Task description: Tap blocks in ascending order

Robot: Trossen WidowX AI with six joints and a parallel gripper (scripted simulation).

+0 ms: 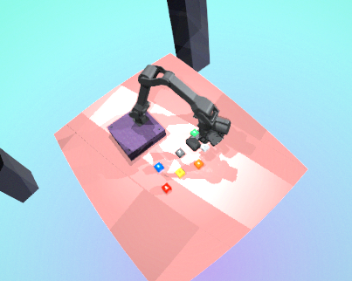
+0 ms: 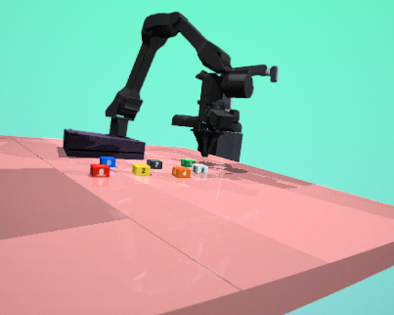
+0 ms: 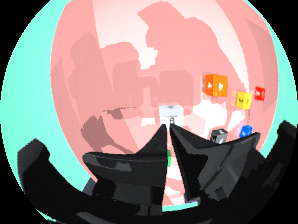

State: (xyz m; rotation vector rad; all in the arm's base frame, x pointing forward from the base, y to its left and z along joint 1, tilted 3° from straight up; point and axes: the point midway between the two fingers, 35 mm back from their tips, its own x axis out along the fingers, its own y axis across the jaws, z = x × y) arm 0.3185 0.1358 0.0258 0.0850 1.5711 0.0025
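Right now my gripper tip is 1 cm to the left of the white block and 3 cm above it. The rest, counted from my gripper tip: orange block 4 cm ahead, 9 cm to the right, 3 cm below; dark grey block 6 cm behind, 11 cm to the right, 3 cm below; green block 9 cm behind, 1 cm to the left, 3 cm below.
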